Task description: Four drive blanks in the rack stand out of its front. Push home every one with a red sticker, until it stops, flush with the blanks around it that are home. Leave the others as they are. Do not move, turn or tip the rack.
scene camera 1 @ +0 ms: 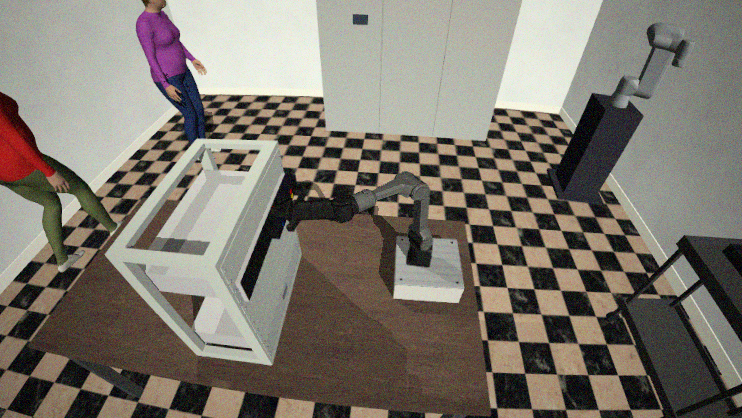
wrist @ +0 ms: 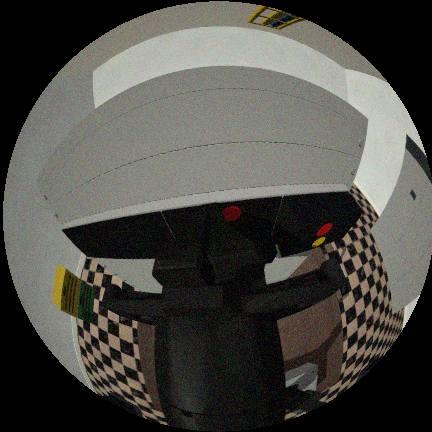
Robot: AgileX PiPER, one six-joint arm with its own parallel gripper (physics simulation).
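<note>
The white-grey rack (scene camera 1: 173, 255) (wrist: 215, 117) stands upright on the table. Its row of dark drive blanks runs below a grey panel. In the wrist view a round red sticker (wrist: 231, 213) shows near the middle of the row, on a dark blank face. A second red sticker (wrist: 324, 229) shows toward the right end, with a yellow sticker (wrist: 318, 242) close below it. My gripper (scene camera 1: 288, 215) (wrist: 210, 212) looks shut, with nothing seen between its fingers. It is at the blanks, close below the middle red sticker. The fingers hide part of the row, and contact and blank depths are unclear.
The brown table (scene camera 1: 358, 353) carries the rack and the arm's white base block (scene camera 1: 428, 293). Two people, in purple (scene camera 1: 166, 49) and in red (scene camera 1: 15, 140), stand beyond the rack. Another arm on a dark pedestal (scene camera 1: 597, 147) and a dark cart stand at the right.
</note>
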